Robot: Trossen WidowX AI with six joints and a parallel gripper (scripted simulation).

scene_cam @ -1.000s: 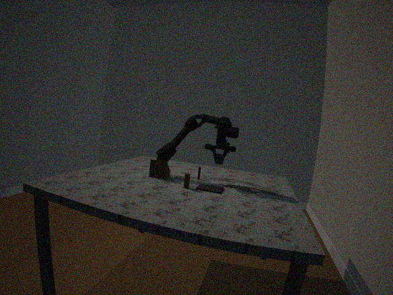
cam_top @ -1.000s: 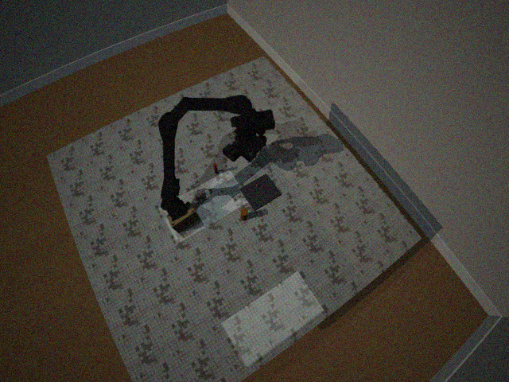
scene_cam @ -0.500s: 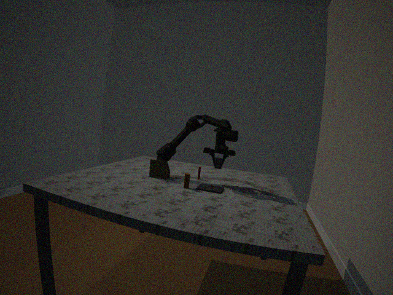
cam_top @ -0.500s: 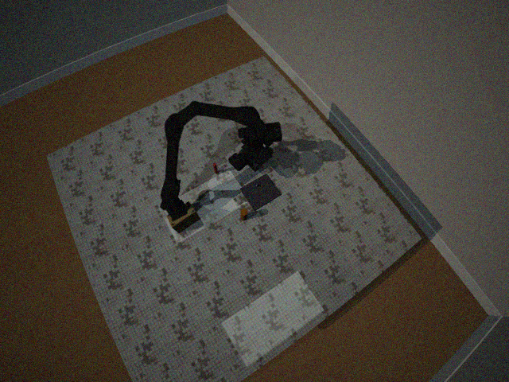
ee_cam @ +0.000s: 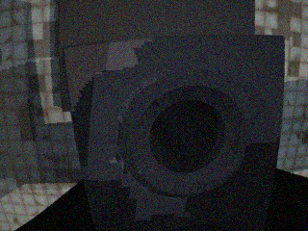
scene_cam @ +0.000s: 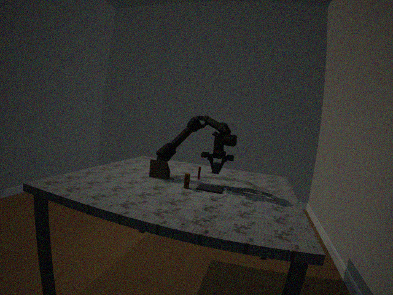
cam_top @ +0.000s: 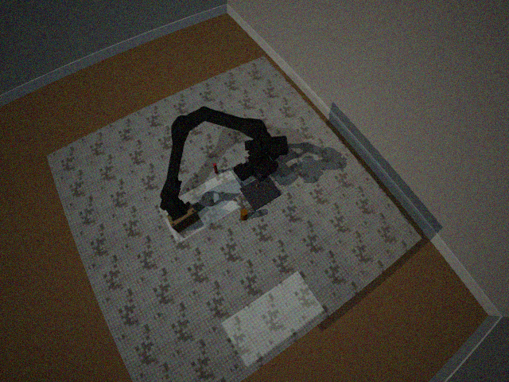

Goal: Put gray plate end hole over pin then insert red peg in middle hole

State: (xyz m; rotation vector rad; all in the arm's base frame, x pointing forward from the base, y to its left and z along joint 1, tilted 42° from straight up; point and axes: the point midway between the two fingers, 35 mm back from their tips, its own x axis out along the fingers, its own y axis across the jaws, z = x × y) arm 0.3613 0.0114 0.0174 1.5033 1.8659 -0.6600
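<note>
Now: the dark base 1 cm behind my gripper tip, 5 cm to the right of it and 9 cm below it. From my gripper tip the other things lie so: gray plate 3 cm above; then red peg 14 cm behind, 12 cm to the left, 6 cm below; then short orange cylinder 12 cm behind, 13 cm to the right, 6 cm below.
</note>
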